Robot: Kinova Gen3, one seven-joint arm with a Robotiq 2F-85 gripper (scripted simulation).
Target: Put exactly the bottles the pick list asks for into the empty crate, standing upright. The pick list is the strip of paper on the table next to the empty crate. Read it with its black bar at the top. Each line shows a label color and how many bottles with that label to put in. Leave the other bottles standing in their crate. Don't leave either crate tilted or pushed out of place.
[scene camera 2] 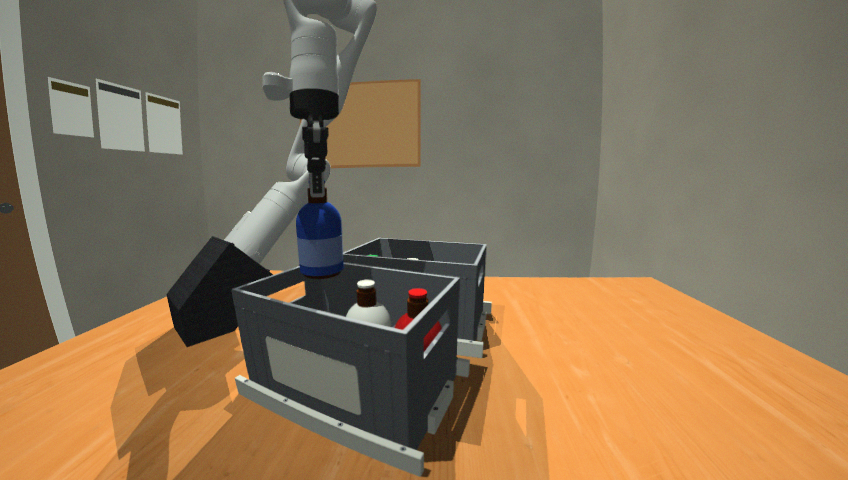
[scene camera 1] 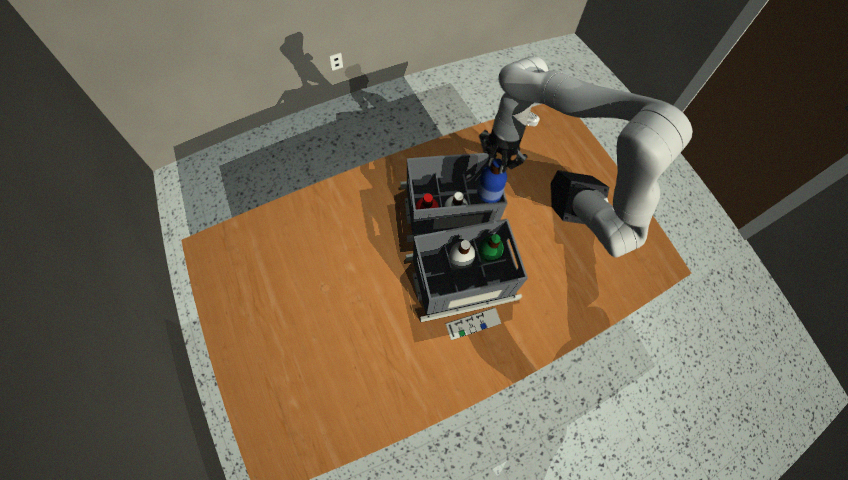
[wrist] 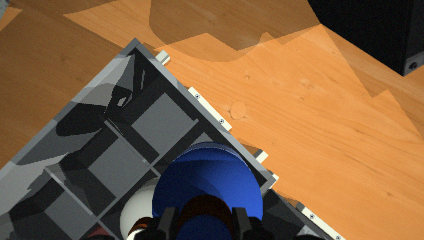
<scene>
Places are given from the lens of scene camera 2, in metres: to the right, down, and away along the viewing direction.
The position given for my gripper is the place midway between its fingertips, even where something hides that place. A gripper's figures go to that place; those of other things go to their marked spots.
my gripper (scene camera 2: 317,196): -0.17, -0.07, 0.46
blue bottle (scene camera 2: 318,223): -0.16, -0.03, 0.44
white bottle (scene camera 2: 366,309): -0.09, 0.11, 0.45
</scene>
